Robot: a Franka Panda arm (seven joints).
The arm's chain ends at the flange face. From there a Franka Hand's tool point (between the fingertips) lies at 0.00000 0.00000 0.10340 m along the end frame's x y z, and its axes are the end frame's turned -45 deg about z.
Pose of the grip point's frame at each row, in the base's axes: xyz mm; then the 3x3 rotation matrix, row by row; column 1 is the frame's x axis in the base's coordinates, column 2 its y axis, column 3 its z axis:
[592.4, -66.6, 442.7], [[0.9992, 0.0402, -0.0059], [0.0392, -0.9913, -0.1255], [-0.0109, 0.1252, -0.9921]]
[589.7, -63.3, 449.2], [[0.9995, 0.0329, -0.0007], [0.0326, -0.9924, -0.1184], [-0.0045, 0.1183, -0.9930]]
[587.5, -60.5, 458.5], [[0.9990, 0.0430, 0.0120], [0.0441, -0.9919, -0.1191], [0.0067, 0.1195, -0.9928]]
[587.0, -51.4, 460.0], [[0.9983, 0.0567, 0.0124], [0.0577, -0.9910, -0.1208], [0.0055, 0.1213, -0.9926]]
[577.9, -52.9, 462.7], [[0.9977, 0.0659, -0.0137], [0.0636, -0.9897, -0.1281], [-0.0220, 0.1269, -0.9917]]
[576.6, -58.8, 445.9], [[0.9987, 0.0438, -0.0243], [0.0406, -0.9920, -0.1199], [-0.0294, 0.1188, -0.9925]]
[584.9, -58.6, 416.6], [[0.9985, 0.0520, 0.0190], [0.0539, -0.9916, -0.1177], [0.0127, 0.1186, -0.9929]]
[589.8, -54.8, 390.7], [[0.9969, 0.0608, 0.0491], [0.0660, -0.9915, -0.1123], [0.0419, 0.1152, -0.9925]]
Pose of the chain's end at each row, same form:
[593.0, -53.6, 545.3], [[0.7350, -0.6781, -0.0059], [-0.6732, -0.7287, -0.1255], [0.0808, 0.0962, -0.9921]]
[589.8, -51.1, 551.9], [[0.7300, -0.6835, -0.0007], [-0.6787, -0.7248, -0.1184], [0.0805, 0.0868, -0.9930]]
[586.3, -48.2, 561.2], [[0.7368, -0.6760, 0.0120], [-0.6702, -0.7326, -0.1191], [0.0892, 0.0798, -0.9928]]
[585.7, -38.9, 562.6], [[0.7460, -0.6658, 0.0124], [-0.6599, -0.7415, -0.1208], [0.0897, 0.0819, -0.9926]]
[579.3, -39.7, 565.2], [[0.7521, -0.6589, -0.0137], [-0.6549, -0.7448, -0.1281], [0.0742, 0.1053, -0.9917]]
[579.1, -46.4, 548.5], [[0.7372, -0.6752, -0.0243], [-0.6727, -0.7302, -0.1199], [0.0632, 0.1048, -0.9925]]
[582.9, -46.4, 519.3], [[0.7428, -0.6693, 0.0190], [-0.6631, -0.7393, -0.1177], [0.0928, 0.0749, -0.9929]]
[584.7, -43.2, 493.3], [[0.7479, -0.6619, 0.0491], [-0.6544, -0.7478, -0.1123], [0.1111, 0.0518, -0.9925]]

